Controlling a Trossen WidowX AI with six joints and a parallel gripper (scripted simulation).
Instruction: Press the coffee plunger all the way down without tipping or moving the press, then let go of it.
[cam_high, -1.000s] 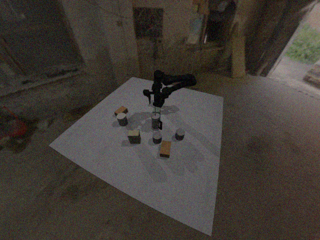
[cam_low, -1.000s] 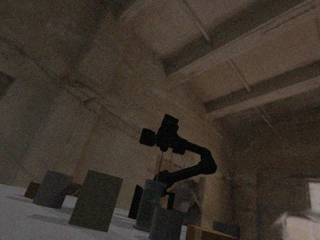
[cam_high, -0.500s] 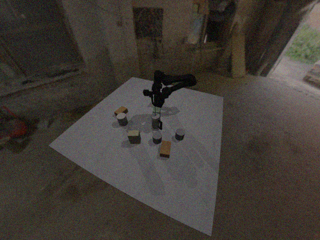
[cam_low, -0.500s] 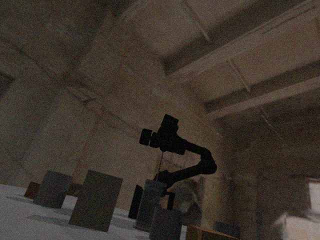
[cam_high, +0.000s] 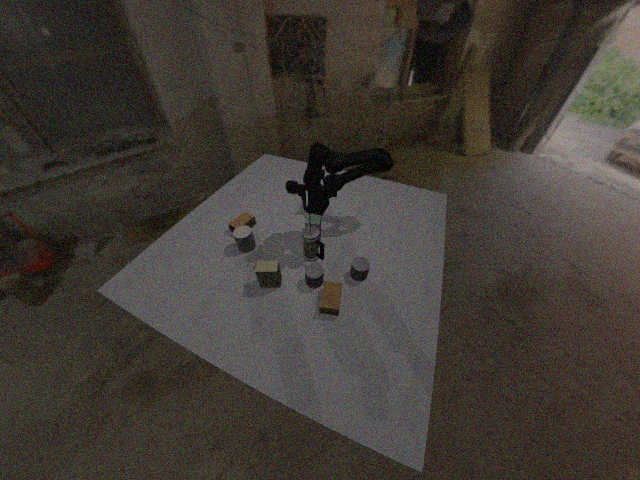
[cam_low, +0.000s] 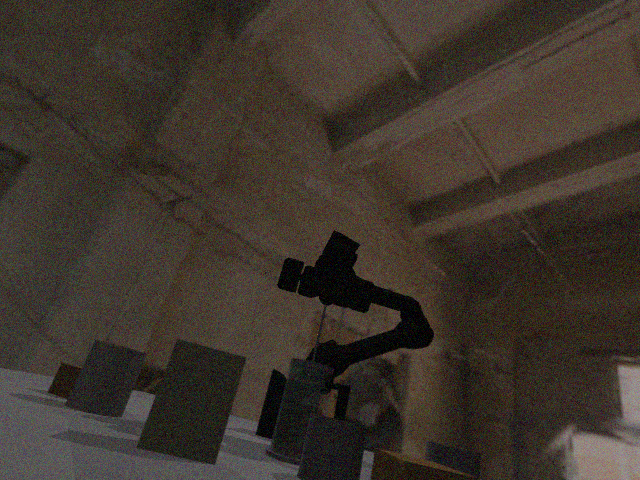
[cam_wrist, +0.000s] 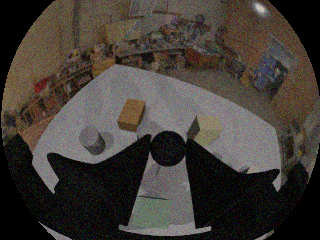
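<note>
Right now the coffee press is 10 mm to the left of my gripper tip and 130 mm below it. The rest, counted from my gripper tip: pale-topped block (190 mm ahead, 90 mm to the right, 210 mm below).
</note>
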